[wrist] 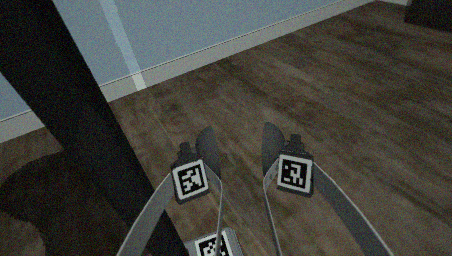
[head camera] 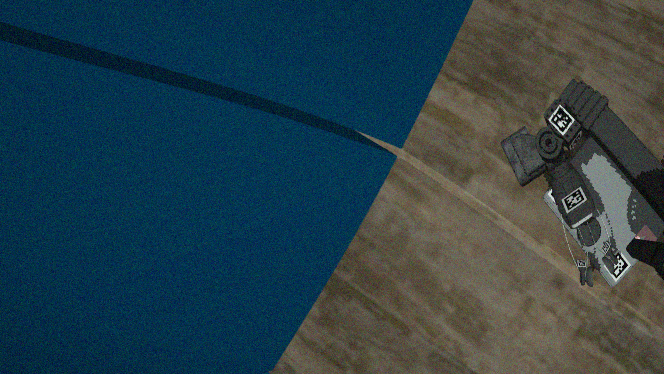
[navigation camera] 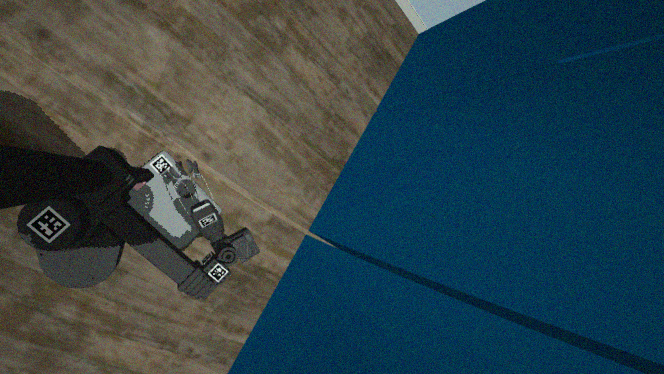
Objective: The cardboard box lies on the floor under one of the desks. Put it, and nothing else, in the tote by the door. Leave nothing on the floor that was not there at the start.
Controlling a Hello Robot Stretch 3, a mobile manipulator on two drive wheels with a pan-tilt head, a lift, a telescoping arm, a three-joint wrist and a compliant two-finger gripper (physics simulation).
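Pixels of known places: gripper, between the fingertips: (wrist: pixel 239 143) (head camera: pixel 601 278) (navigation camera: pixel 179 163); robot's base, origin of its link: (head camera: pixel 587 230) (navigation camera: pixel 185 187).
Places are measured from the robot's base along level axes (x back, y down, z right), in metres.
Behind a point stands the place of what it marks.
My gripper (head camera: pixel 598 267) {z -0.079, x -0.047, y -0.476 m} (navigation camera: pixel 179 171) {z -0.079, x -0.047, y -0.476 m} (wrist: pixel 239 143) {z -0.079, x -0.047, y -0.476 m} is open, its two fingertips apart with floor showing between them. It hangs above the edge of my own light grey base, which carries a square marker. The cardboard box does not show in these views. A dark, box-shaped thing (wrist: pixel 432 14) {z -0.955, x -1.499, y -0.071 m}, cut off by the top right edge of the wrist view, stands on the floor near the wall; it may be the tote, but too little shows to tell.
Large flat blue surfaces (head camera: pixel 175 225) {z 0.551, x -0.566, y -0.704 m} (navigation camera: pixel 475 175) {z 0.520, x -0.685, y -0.840 m}, split by a dark narrow gap, lie beside the wooden floor (head camera: pixel 425 240) {z 0.377, x -0.405, y 0.000 m} (navigation camera: pixel 275 100) {z -0.054, x -0.630, y 0.000 m} (wrist: pixel 320 100) {z -0.608, x -0.570, y -0.001 m}. A light blue wall (wrist: pixel 200 30) {z -1.152, x -0.217, y -0.182 m} with a pale baseboard runs behind. A black post (wrist: pixel 95 120) rises left of the gripper in the wrist view.
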